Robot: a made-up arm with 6 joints. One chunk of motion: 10 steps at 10 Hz.
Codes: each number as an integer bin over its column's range. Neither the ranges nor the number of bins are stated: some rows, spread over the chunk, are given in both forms.
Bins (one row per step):
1: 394 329 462 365 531 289
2: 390 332 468 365 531 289
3: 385 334 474 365 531 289
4: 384 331 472 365 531 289
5: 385 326 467 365 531 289
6: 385 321 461 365 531 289
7: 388 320 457 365 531 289
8: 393 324 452 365 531 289
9: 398 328 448 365 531 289
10: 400 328 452 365 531 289
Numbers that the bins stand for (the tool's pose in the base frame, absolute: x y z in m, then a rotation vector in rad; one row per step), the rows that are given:
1: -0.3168 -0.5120 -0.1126 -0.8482 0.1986 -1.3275
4: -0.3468 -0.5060 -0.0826 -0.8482 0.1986 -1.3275
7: -0.3348 -0.5390 -0.1276 -0.8482 0.1986 -1.3275
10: -0.2988 -0.5150 -0.1426 -0.8482 0.1986 -1.3275
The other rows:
2: -0.3288 -0.5030 -0.0946 -0.8482 0.1986 -1.3275
3: -0.3438 -0.4970 -0.0766 -0.8482 0.1986 -1.3275
5: -0.3438 -0.5210 -0.0976 -0.8482 0.1986 -1.3275
6: -0.3438 -0.5360 -0.1156 -0.8482 0.1986 -1.3275
8: -0.3198 -0.5270 -0.1426 -0.8482 0.1986 -1.3275
9: -0.3048 -0.5150 -0.1547 -0.8482 0.1986 -1.3275

